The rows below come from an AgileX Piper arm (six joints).
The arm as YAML. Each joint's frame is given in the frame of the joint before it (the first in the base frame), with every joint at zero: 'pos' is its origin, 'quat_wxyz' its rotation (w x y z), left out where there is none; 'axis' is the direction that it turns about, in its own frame. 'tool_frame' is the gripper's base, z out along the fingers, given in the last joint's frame.
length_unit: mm
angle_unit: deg
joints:
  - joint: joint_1
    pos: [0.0, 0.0, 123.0]
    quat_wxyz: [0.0, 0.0, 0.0, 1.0]
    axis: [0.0, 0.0, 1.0]
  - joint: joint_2
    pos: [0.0, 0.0, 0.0]
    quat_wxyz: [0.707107, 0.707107, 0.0, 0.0]
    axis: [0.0, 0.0, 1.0]
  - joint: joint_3
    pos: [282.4, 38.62, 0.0]
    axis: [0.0, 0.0, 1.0]
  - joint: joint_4
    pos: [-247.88, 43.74, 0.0]
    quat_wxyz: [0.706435, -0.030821, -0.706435, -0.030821]
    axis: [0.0, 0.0, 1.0]
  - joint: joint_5
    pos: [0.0, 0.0, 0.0]
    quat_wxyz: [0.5, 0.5, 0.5, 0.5]
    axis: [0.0, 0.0, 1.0]
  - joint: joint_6
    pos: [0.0, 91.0, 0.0]
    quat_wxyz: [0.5, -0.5, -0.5, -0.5]
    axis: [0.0, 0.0, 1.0]
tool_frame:
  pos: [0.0, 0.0, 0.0]
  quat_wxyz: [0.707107, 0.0, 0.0, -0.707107]
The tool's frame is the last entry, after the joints.
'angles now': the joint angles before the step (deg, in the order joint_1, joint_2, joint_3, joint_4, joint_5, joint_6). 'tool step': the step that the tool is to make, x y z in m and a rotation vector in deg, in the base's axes. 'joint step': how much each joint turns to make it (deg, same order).
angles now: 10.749, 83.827, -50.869, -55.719, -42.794, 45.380
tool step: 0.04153, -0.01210, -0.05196, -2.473, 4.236, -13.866
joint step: -0.001, 9.988, -0.042, 21.190, 5.221, -19.533
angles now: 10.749, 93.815, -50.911, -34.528, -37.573, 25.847
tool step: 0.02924, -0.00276, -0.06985, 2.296, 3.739, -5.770
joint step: 0.000, 13.483, -0.063, 13.557, -8.066, -9.832
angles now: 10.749, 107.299, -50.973, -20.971, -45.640, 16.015
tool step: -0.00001, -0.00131, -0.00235, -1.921, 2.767, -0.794
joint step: 0.051, -0.413, -0.241, -0.044, 4.056, -0.223
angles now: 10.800, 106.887, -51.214, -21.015, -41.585, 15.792
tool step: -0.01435, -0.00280, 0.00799, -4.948, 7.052, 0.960
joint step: -0.008, -4.865, 1.130, -7.211, 11.388, 5.082
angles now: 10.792, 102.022, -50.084, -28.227, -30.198, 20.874
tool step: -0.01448, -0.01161, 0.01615, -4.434, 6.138, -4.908
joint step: 0.065, -6.003, 0.625, -0.517, 13.523, 1.840
